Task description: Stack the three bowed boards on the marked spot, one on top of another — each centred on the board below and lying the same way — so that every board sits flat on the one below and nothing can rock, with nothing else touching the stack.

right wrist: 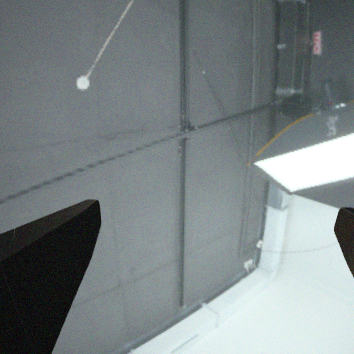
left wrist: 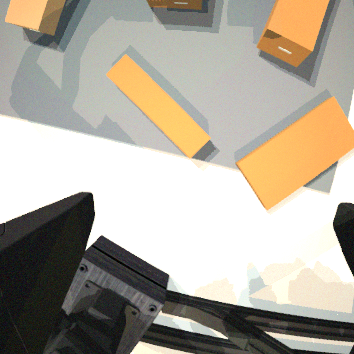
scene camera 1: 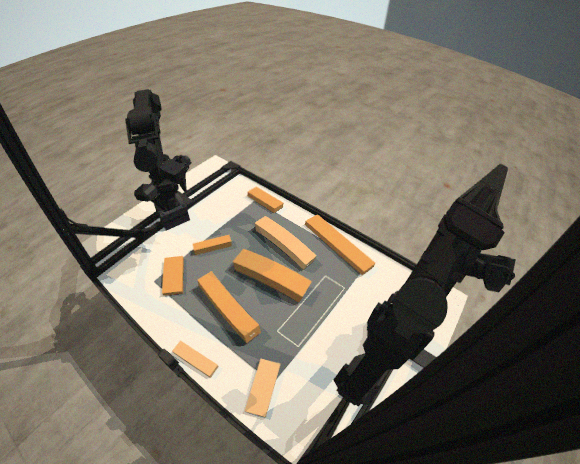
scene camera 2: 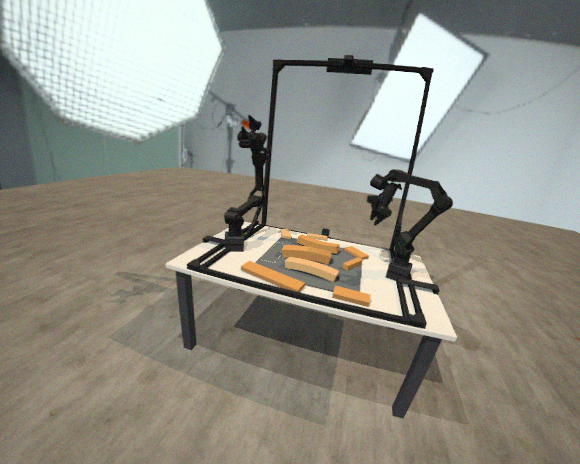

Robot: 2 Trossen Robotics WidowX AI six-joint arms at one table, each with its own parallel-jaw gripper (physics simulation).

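Places are measured from the left arm's base along level axes (x ahead, y left, z up), in centimetres.
Pixels of known places: left gripper, fingertip midpoint: point(left wrist: 218, 209) point(scene camera 1: 175, 200) point(scene camera 2: 372, 222); right gripper, fingertip midpoint: point(right wrist: 221, 216) point(scene camera 1: 495, 173) point(scene camera 2: 245, 120); left arm's base, origin of the base link: point(left wrist: 100, 315) point(scene camera 1: 169, 203) point(scene camera 2: 401, 263); right arm's base, origin of the base link: point(scene camera 2: 234, 234).
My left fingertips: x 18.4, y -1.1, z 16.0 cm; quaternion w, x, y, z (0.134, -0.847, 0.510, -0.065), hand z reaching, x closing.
Observation:
For each thing: its middle in the pictures, then the offset to it from my left fingertips. "pt": a spot on its surface instead. Level surfaces: height alone.
- dark mat, its level: dz -22.8 cm
- marked outline, surface spot: point(scene camera 1: 301, 303) pt dx +38.1, dy +19.9, dz -22.7 cm
- long straight strip, body centre: point(scene camera 1: 338, 243) point(scene camera 2: 271, 276) dx +26.7, dy +44.9, dz -21.9 cm
Three bowed orange boards lie apart on the dark mat point(scene camera 1: 272, 320): a pale one point(scene camera 1: 285, 242) point(scene camera 2: 311, 268) point(left wrist: 27, 14), a middle one point(scene camera 1: 272, 275) point(scene camera 2: 306, 253) point(left wrist: 177, 4) and a third point(scene camera 1: 228, 307) point(scene camera 2: 318, 244) point(left wrist: 295, 30). The pale and middle boards arch upward. The marked outline point(scene camera 1: 301, 303) bears no board; the middle board's end is close to it. My left gripper point(scene camera 1: 183, 181) point(scene camera 2: 378, 219) point(left wrist: 218, 209) is open and empty, raised near its own base. My right gripper point(scene camera 1: 500, 172) point(scene camera 2: 252, 121) point(right wrist: 221, 216) is open and empty, high up and pointing upward.
A long straight strip point(scene camera 1: 340, 244) point(scene camera 2: 272, 276) lies beside the mat. Short blocks point(scene camera 1: 265, 199) point(scene camera 1: 212, 244) point(left wrist: 159, 106) point(scene camera 1: 173, 275) point(left wrist: 300, 152) point(scene camera 1: 195, 358) point(scene camera 1: 263, 387) lie around the boards. A black frame point(scene camera 2: 272, 150) rises at the table's back edge.

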